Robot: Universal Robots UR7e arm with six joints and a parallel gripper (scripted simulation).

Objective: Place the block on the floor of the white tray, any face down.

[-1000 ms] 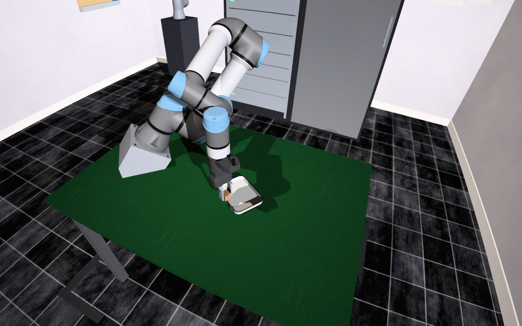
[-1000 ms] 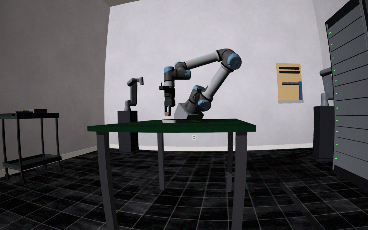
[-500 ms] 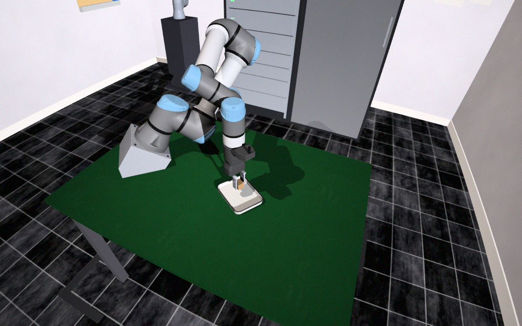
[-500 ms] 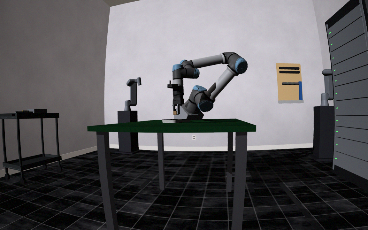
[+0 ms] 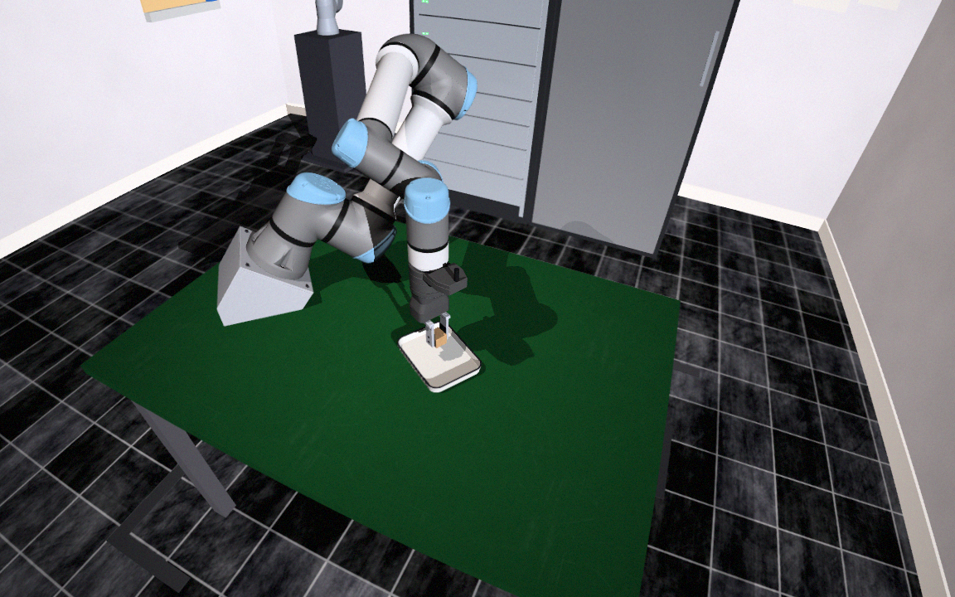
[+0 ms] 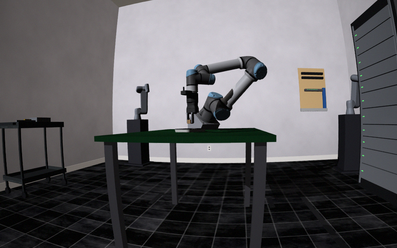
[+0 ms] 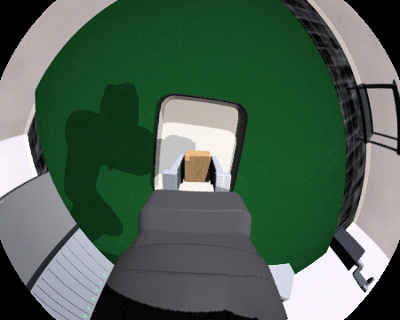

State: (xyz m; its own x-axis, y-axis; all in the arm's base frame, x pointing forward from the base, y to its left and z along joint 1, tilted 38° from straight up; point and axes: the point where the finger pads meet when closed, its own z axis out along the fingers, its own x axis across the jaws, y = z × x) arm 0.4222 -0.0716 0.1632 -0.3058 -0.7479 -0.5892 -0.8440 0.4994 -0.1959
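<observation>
Now: the white tray 6 cm below my hand. Round my hand: block (1 cm below).
</observation>
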